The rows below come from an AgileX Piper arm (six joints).
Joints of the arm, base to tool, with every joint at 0 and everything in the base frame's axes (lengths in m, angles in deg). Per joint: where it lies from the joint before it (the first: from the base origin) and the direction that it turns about. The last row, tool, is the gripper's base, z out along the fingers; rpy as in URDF.
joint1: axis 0 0 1 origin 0 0 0.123
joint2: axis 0 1 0 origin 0 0 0
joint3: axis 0 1 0 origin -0.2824 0 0.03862
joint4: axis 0.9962 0 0.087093 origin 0.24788 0 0.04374
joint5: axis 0 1 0 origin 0 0 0
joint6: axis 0.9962 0 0.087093 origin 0.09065 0 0.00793
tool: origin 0 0 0 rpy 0 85.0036 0
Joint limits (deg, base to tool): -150..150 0..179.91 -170..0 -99.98..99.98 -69.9..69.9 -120..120
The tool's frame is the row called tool.
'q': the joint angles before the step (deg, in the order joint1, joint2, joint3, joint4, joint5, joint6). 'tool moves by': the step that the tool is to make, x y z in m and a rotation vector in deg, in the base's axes. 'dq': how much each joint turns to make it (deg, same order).
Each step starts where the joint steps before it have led.
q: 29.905 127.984 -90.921 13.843 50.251 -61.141
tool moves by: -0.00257 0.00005 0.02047 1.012 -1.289 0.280
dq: 0.121 -2.724 0.069 0.119 1.065 0.000
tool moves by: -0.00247 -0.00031 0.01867 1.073 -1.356 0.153
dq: 0.074 -2.459 0.000 0.183 0.771 -0.001
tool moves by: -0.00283 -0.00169 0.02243 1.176 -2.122 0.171
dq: -0.004 -2.978 0.001 -0.118 0.568 0.000
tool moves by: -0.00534 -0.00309 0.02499 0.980 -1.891 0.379
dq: 0.000 -3.396 0.000 -0.238 1.306 0.002
